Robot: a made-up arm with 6 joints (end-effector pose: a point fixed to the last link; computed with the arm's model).
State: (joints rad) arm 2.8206 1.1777 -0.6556 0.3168 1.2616 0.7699
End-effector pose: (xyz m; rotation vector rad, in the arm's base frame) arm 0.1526 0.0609 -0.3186 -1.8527 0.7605 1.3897
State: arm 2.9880 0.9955 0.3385 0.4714 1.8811 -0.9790
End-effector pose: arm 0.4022 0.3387 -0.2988 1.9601 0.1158 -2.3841
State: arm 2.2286 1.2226 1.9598 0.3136 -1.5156 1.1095
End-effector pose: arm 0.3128 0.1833 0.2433 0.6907 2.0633 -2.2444
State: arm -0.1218 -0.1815 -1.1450 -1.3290 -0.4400 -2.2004
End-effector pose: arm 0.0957 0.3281 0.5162 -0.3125 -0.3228 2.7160
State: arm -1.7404 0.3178 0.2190 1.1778 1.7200 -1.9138
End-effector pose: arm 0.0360 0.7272 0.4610 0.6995 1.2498 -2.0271
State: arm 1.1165 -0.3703 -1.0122 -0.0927 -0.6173 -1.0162
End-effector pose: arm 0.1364 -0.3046 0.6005 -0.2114 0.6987 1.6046
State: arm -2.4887 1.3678 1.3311 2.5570 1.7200 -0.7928
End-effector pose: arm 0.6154 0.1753 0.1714 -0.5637 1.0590 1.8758
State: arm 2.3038 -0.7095 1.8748 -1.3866 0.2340 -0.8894
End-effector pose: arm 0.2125 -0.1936 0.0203 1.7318 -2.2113 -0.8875
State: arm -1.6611 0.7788 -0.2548 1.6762 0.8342 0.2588
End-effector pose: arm 0.1447 0.7197 0.5711 -1.3086 -0.7869 1.8679
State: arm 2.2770 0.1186 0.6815 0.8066 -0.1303 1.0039
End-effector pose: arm 0.2561 -0.1939 -0.2668 -1.6794 -0.0743 2.1179
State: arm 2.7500 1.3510 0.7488 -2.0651 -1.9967 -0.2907
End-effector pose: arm 0.5495 -0.0926 -0.0490 -1.5661 0.3395 0.3999
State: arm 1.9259 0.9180 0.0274 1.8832 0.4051 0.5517
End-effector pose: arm 0.3213 -0.6483 -0.2079 1.8566 -1.6530 -0.9251
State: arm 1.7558 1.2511 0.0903 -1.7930 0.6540 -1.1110
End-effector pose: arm 0.0888 -0.5654 0.0715 0.4728 2.5097 -0.8387
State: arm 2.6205 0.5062 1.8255 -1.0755 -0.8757 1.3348
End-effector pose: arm 0.2274 0.1567 0.1981 -0.9040 2.0389 -1.6731
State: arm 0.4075 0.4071 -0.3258 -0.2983 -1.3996 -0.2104
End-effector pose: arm 0.1734 -0.4062 0.7747 -0.6960 0.0592 1.5006
